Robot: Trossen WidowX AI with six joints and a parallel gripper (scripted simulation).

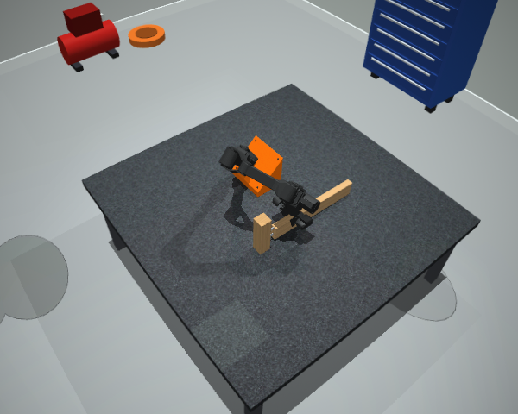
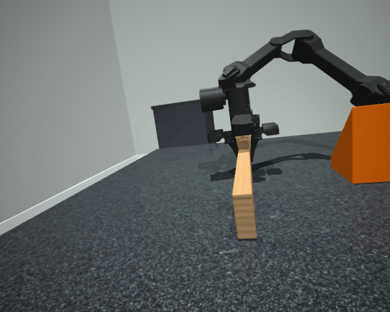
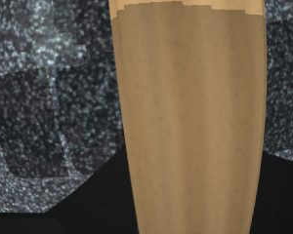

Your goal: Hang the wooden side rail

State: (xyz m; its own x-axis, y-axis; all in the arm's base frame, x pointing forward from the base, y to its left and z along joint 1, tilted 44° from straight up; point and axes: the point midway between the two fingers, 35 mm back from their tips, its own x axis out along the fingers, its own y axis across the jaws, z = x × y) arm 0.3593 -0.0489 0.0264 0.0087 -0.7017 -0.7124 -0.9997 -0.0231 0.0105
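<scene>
Now: the wooden headboard post 10 mm ahead of my gripper tip, 160 mm to the right of it and 50 mm above it.
</scene>
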